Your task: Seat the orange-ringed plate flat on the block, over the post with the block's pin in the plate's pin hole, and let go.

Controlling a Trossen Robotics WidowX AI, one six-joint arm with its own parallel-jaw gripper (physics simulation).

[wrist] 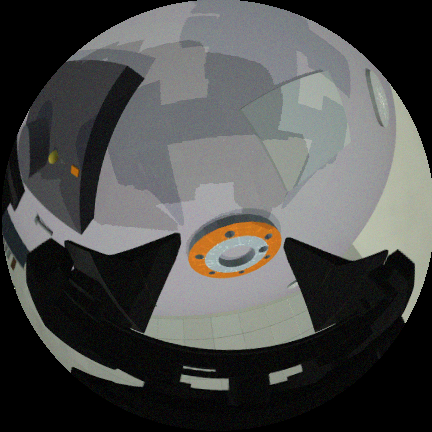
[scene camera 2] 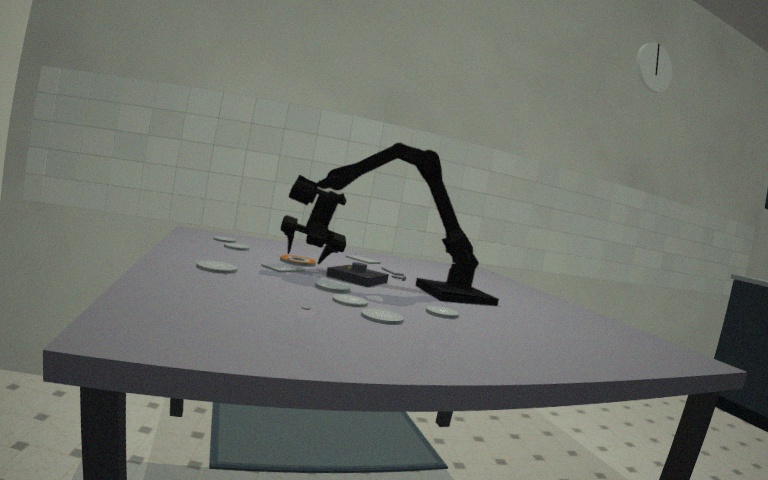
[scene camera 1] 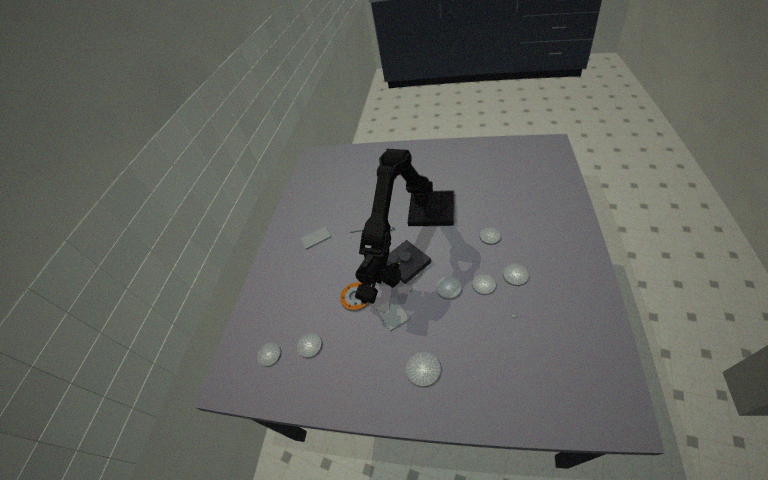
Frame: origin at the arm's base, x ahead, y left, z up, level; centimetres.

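Where they show: gripper, fingertip midpoint: (wrist: 233, 241) (scene camera 2: 303, 258); arm's base, origin of the base link: (scene camera 2: 459, 286) (scene camera 1: 422, 201).
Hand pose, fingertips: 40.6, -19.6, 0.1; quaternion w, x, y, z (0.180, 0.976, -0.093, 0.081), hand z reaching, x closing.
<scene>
Each offset is from my fingertips to the top centre of the thing, as dx, dy, dz. "spot": to the spot under its first point.
The orange-ringed plate @[+0.4, -4.3, -1.0] (scene camera 1: 344, 297) (scene camera 2: 308, 262) (wrist: 255, 227) lies flat on the table, its pale centre and several small holes facing up. My gripper (scene camera 2: 304, 258) (wrist: 233, 241) is open and empty; its fingertips are above the plate, one towards each side. In scene camera 1 the gripper hides part of the plate's right side. The dark square block @[-12.4, +12.8, +2.4] (scene camera 1: 417, 264) (scene camera 2: 356, 277) (wrist: 60, 100) lies apart from the plate, towards the arm's base. It bears a round post @[spot: -12.6, +12.7, +2.4] (scene camera 1: 404, 255) (scene camera 2: 359, 266) (wrist: 40, 142), a small yellow pin @[spot: -10.0, +10.4, +0.8] (wrist: 53, 157) and an orange mark @[spot: -8.6, +8.6, +0.5] (wrist: 74, 171).
A pale, thin square piece @[+7.3, +8.4, -1.5] (scene camera 1: 393, 318) (scene camera 2: 278, 266) (wrist: 295, 135) lies near the plate. A pale rectangular piece @[-27.6, -23.0, -1.4] (scene camera 1: 316, 237) lies at the left, with thin rods near the arm. Several pale discs lie on the table, one @[-1.0, +26.9, -1.0] (scene camera 1: 449, 287) (scene camera 2: 332, 285) near the block.
</scene>
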